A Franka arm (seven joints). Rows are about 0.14 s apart.
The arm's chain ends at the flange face. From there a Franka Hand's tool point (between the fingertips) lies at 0.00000 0.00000 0.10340 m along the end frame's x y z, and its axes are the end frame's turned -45 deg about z.
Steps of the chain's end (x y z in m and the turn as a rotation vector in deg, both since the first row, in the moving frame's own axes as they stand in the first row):
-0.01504, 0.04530, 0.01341, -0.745, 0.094, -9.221
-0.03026, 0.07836, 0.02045, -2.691, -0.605, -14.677
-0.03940, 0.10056, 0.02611, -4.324, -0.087, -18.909
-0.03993, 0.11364, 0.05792, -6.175, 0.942, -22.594
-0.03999, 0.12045, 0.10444, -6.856, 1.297, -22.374
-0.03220, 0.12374, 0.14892, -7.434, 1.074, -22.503
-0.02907, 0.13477, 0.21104, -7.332, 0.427, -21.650
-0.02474, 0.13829, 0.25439, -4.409, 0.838, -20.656
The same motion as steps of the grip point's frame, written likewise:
-0.04341, 0.02253, 0.01340, -0.593, -0.460, -9.221
-0.08063, 0.03718, 0.02033, -1.475, -2.331, -14.677
-0.10360, 0.04947, 0.02582, -2.996, -3.119, -18.909
-0.11332, 0.06225, 0.05731, -5.032, -3.700, -22.594
-0.11834, 0.06838, 0.10368, -5.765, -3.931, -22.374
-0.11605, 0.07685, 0.14804, -6.016, -4.497, -22.503
-0.12259, 0.08602, 0.21020, -5.486, -4.883, -21.650
-0.11854, 0.08765, 0.25408, -3.710, -2.525, -20.656

